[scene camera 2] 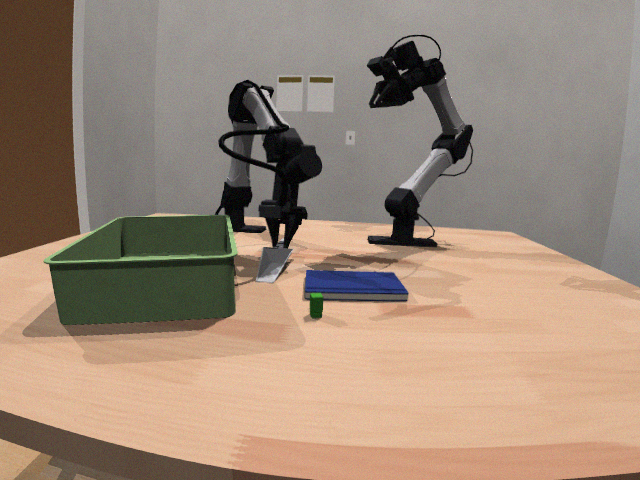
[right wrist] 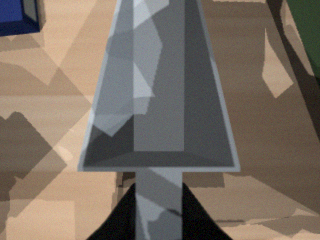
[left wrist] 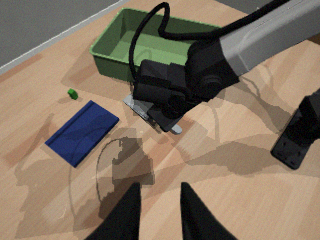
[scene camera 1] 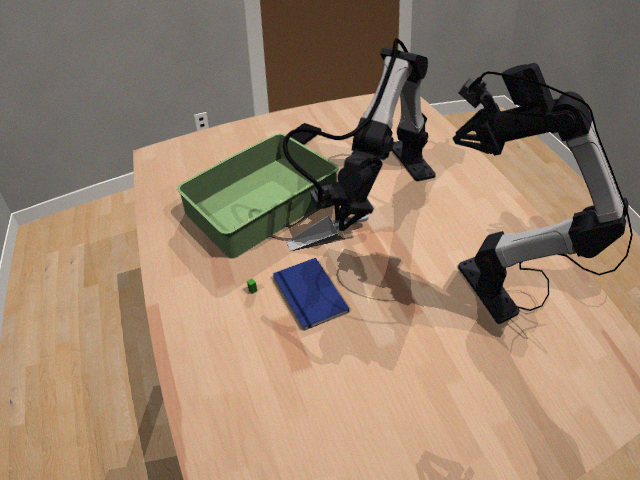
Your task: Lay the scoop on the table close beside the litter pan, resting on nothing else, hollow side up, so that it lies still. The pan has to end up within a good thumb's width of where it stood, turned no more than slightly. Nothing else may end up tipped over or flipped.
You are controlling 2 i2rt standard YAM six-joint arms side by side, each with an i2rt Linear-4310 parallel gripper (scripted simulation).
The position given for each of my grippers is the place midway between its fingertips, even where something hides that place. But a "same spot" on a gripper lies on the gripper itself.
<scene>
My left gripper shows in scene camera 2, in the left wrist view and in scene camera 1 (455, 138); in the right wrist view it is out of frame. One and the same spot on my left gripper: (left wrist: 193, 210) is (scene camera 2: 373, 95).
</scene>
